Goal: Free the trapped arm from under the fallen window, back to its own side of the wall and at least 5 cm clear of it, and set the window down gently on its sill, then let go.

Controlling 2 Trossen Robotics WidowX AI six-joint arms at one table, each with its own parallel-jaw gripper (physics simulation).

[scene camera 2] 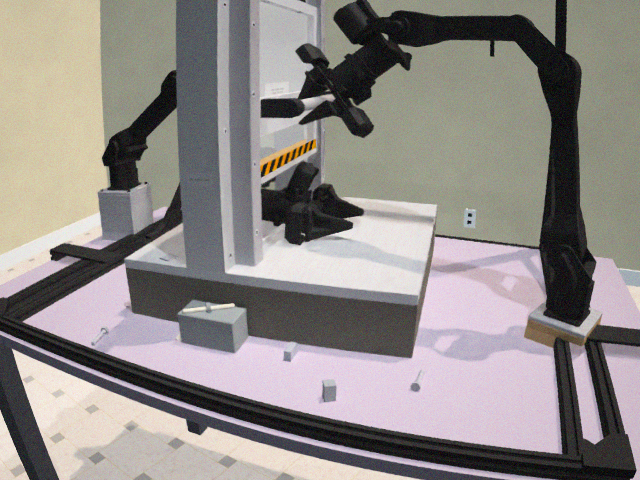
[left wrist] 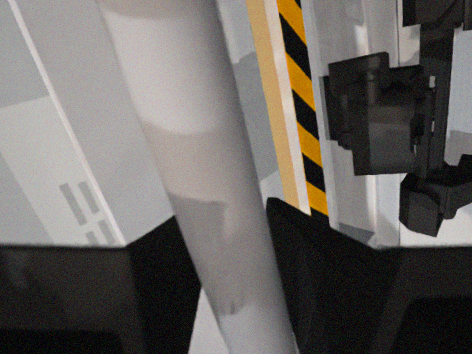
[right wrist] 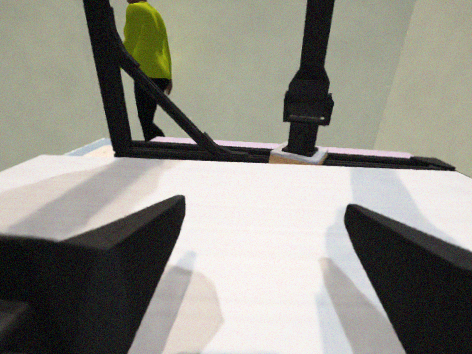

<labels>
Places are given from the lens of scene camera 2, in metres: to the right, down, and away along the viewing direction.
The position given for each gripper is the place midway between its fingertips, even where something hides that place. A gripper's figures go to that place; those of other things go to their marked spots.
left gripper (scene camera 2: 296,118): -0.04, -0.21, 0.85
right gripper (scene camera 2: 358,218): 0.07, -0.04, 0.88
</labels>
